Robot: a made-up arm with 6 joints. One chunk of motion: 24 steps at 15 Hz.
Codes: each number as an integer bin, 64 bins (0 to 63) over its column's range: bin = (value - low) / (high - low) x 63, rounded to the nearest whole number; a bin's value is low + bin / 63 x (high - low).
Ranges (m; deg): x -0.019..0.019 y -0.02..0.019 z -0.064..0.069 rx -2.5..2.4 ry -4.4..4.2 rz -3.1..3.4
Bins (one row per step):
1: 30 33 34 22 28 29
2: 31 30 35 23 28 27
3: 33 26 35 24 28 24
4: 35 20 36 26 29 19
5: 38 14 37 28 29 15
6: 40 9 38 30 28 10
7: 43 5 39 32 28 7
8: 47 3 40 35 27 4
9: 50 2 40 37 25 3
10: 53 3 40 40 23 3
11: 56 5 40 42 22 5
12: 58 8 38 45 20 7
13: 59 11 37 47 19 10
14: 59 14 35 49 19 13
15: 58 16 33 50 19 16
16: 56 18 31 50 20 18
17: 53 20 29 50 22 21
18: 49 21 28 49 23 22
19: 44 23 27 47 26 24
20: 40 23 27 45 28 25
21: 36 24 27 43 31 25
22: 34 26 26 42 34 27
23: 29 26 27 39 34 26
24: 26 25 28 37 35 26
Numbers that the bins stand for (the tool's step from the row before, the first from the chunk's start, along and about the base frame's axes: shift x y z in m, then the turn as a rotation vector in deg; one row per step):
1: -0.00090 0.00043 0.00778 -0.789 -0.578 -0.108
2: -0.00030 -0.00143 0.00989 -0.711 -0.578 -0.314
3: 0.00090 -0.00390 0.00989 -0.633 -0.578 -0.624
4: 0.00211 -0.00762 0.01200 -0.478 -0.441 -1.140
5: 0.00392 -0.01133 0.01411 -0.322 -0.441 -1.552
6: 0.00513 -0.01443 0.01622 -0.167 -0.578 -2.068
7: 0.00694 -0.01690 0.01833 -0.011 -0.578 -2.378
8: 0.00935 -0.01814 0.02044 0.222 -0.714 -2.687
9: 0.01116 -0.01876 0.02044 0.378 -0.987 -2.790
10: 0.01297 -0.01814 0.02044 0.611 -1.260 -2.790
11: 0.01478 -0.01690 0.02044 0.767 -1.397 -2.584
12: 0.01598 -0.01505 0.01622 1.000 -1.670 -2.378
13: 0.01659 -0.01319 0.01411 1.156 -1.806 -2.068
14: 0.01659 -0.01133 0.00989 1.311 -1.806 -1.759
15: 0.01598 -0.01010 0.00567 1.389 -1.806 -1.449
16: 0.01478 -0.00886 0.00144 1.389 -1.670 -1.243
17: 0.01297 -0.00762 -0.00278 1.389 -1.397 -0.933
18: 0.01056 -0.00700 -0.00489 1.311 -1.260 -0.830
19: 0.00754 -0.00576 -0.00700 1.156 -0.851 -0.624
20: 0.00513 -0.00576 -0.00700 1.000 -0.578 -0.521
21: 0.00271 -0.00514 -0.00700 0.844 -0.168 -0.521
22: 0.00151 -0.00390 -0.00911 0.767 0.241 -0.314
23: -0.00151 -0.00390 -0.00700 0.533 0.241 -0.417
24: -0.00332 -0.00452 -0.00489 0.378 0.378 -0.417

